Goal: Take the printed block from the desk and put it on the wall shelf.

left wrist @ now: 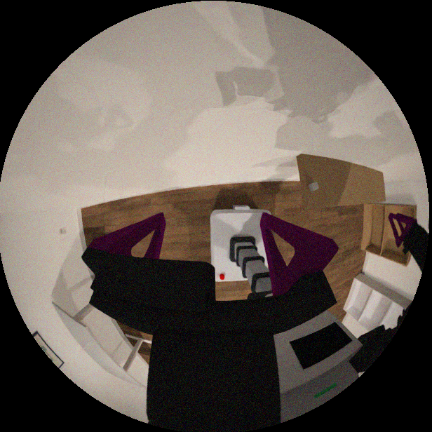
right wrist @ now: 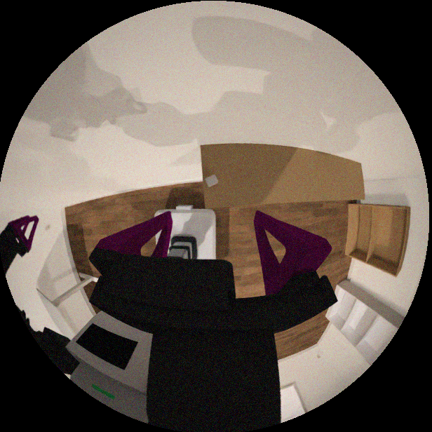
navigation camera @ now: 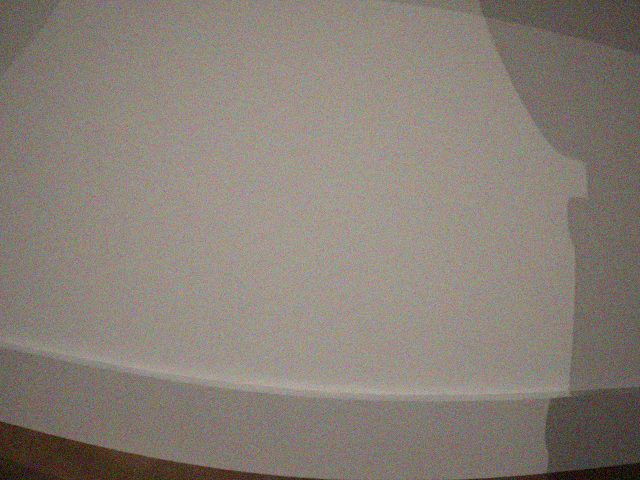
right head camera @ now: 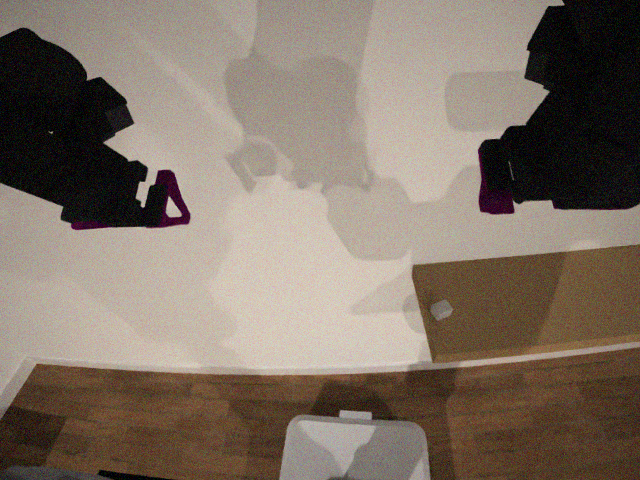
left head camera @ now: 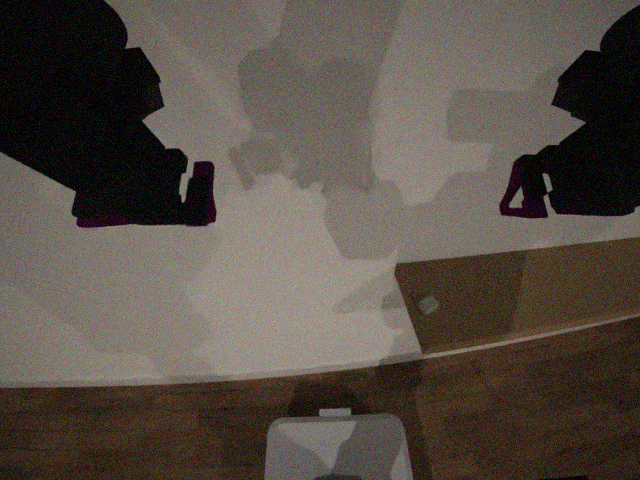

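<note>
The printed block (left head camera: 428, 304) (right head camera: 441, 309) (left wrist: 313, 186) (right wrist: 212, 180), small and light grey, lies near the left end of a brown wooden top (left head camera: 475, 289) (right head camera: 496, 299) (left wrist: 340, 175) (right wrist: 250, 170) against the pale wall. I cannot tell for sure whether this top is the desk or the wall shelf. My left gripper (left head camera: 147, 222) (right head camera: 131, 223) (left wrist: 212, 217) is open and empty, far from the block. My right gripper (left head camera: 558, 210) (right head camera: 542, 204) (right wrist: 212, 216) is open and empty, apart from the block and to its upper right in the head views. No second candidate surface is clearly identifiable.
My white base (left head camera: 299, 449) (right head camera: 315, 449) stands on the wood floor near the wall. An open wooden shelf unit (right wrist: 405, 240) and a white compartment unit (right wrist: 370, 295) are at the right. A framed picture (left wrist: 47, 350) hangs at lower left. The navigation view shows pale wall (navigation camera: 310, 206).
</note>
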